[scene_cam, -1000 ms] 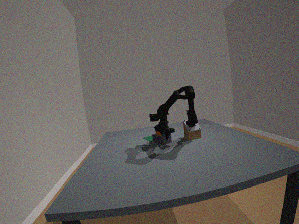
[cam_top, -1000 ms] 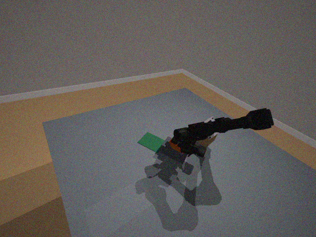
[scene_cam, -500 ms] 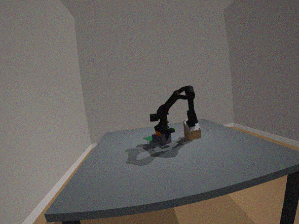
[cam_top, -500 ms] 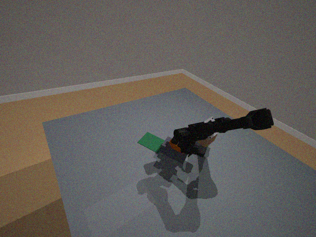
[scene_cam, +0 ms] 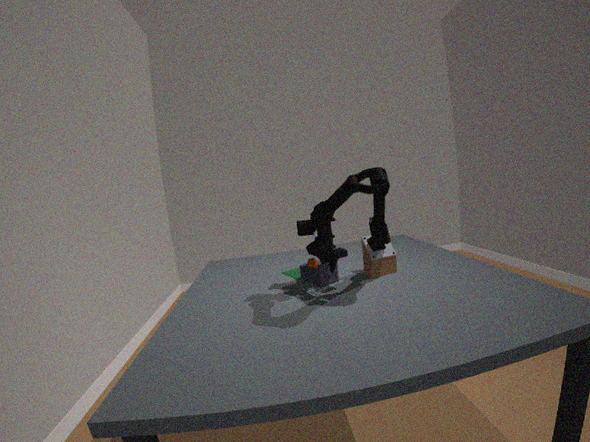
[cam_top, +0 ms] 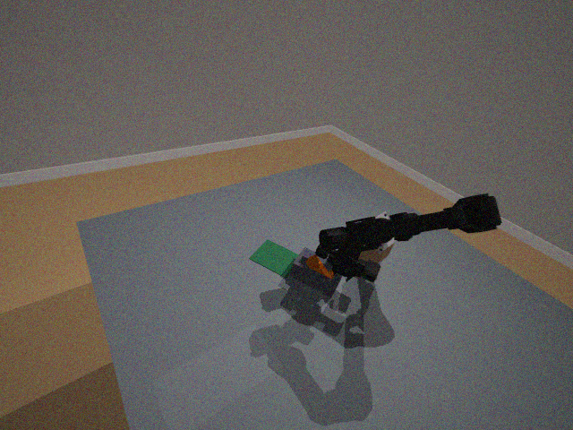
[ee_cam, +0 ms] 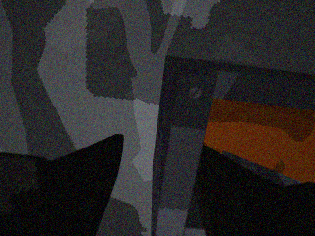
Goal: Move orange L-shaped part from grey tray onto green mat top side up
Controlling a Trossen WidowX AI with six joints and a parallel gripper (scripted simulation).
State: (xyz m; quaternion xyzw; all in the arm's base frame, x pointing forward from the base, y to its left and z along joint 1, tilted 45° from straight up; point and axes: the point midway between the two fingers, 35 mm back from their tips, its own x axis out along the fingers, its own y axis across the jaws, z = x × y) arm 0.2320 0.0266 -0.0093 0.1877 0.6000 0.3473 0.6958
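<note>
The orange L-shaped part lies 10 mm ahead of my gripper tip, 50 mm to the right of it and 10 mm below it. Also, from my gripper tip: green mat: 60 mm ahead, 220 mm to the right, 70 mm below.
</note>
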